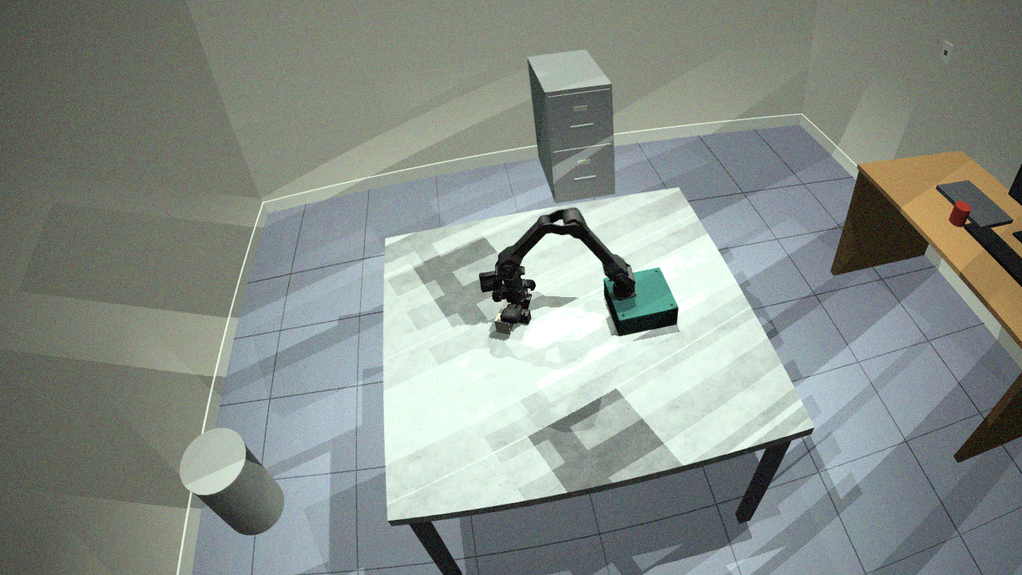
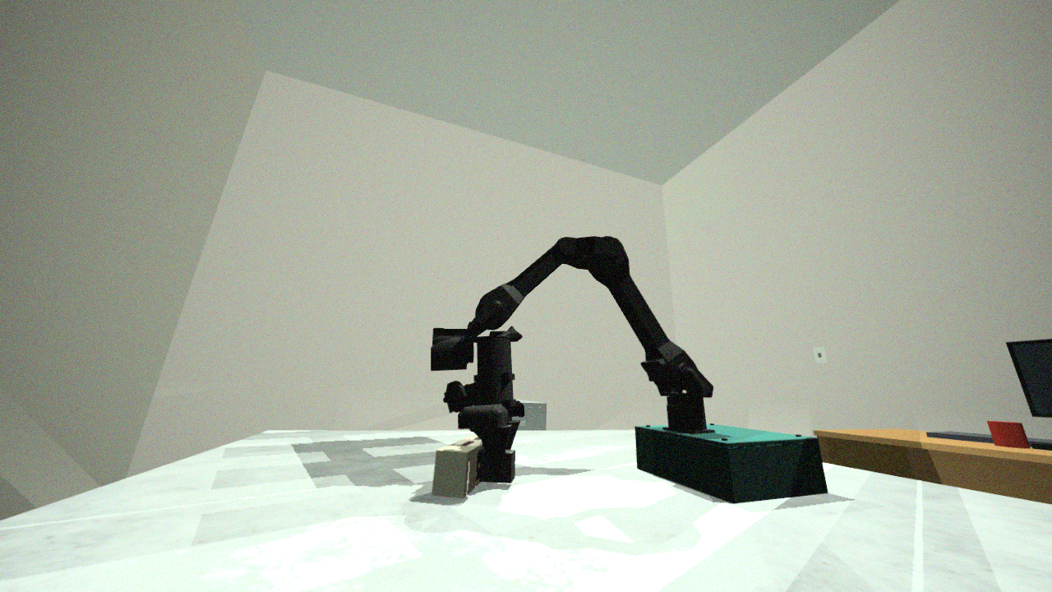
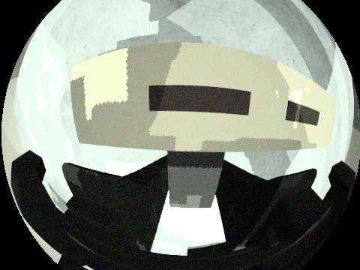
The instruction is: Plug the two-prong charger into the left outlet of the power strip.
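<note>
Now: gripper tip 10 mm short of the charger, 10 mm to the left of it and 10 mm below it.
</note>
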